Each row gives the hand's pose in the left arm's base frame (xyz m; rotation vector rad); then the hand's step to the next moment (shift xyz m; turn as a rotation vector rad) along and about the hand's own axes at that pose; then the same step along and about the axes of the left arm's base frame.
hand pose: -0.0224 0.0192 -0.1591 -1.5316 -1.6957 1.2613
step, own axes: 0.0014 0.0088 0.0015 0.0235 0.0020 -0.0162
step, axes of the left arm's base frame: 0.0025 0.0002 -0.0087 0.0096 0.0269 0.0005
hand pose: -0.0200 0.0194 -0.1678 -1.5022 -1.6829 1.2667
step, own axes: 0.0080 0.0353 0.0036 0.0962 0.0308 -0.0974
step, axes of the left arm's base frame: 0.0106 0.0043 -0.0345 0.0764 0.1176 -0.0056
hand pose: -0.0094 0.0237 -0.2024 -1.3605 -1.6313 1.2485
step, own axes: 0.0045 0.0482 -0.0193 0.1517 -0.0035 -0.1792
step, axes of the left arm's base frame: 0.0326 0.0092 -0.0396 0.1265 0.1918 0.0485
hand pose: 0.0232 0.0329 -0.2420 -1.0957 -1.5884 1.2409
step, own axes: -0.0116 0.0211 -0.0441 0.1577 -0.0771 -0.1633
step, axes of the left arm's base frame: 0.0481 0.0034 -0.0140 0.0991 0.1834 0.1184
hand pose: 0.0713 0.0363 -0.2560 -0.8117 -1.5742 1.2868
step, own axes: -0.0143 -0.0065 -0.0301 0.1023 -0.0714 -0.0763
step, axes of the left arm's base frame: 0.0336 -0.0034 0.0039 0.0380 0.1030 0.0966
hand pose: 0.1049 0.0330 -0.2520 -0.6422 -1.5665 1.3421
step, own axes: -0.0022 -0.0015 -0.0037 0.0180 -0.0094 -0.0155
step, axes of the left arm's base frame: 0.0045 -0.0006 0.0006 0.0080 0.0199 0.0139
